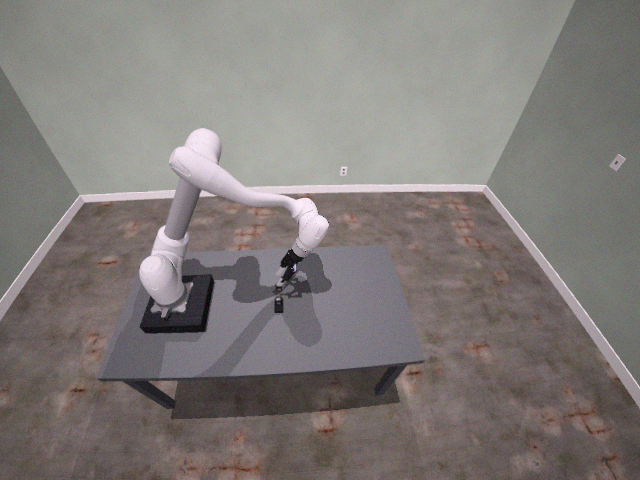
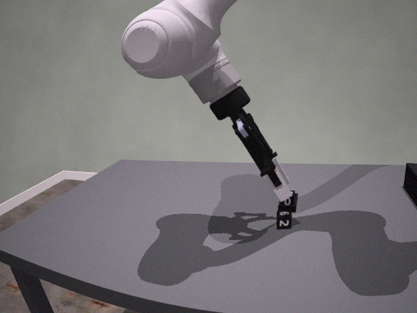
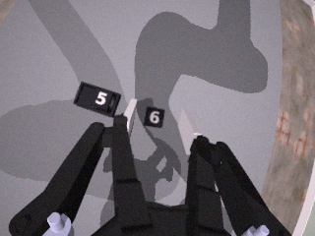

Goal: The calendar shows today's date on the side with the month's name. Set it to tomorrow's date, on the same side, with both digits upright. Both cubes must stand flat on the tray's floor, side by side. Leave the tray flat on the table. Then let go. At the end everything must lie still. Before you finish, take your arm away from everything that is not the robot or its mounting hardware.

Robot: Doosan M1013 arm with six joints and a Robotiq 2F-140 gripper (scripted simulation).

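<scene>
Now: the black number cube 90 mm below my hand and 10 mm behind it. From my hand the other things lie so: tray: 110 mm to the right, 100 mm below, 10 mm behind.
</scene>
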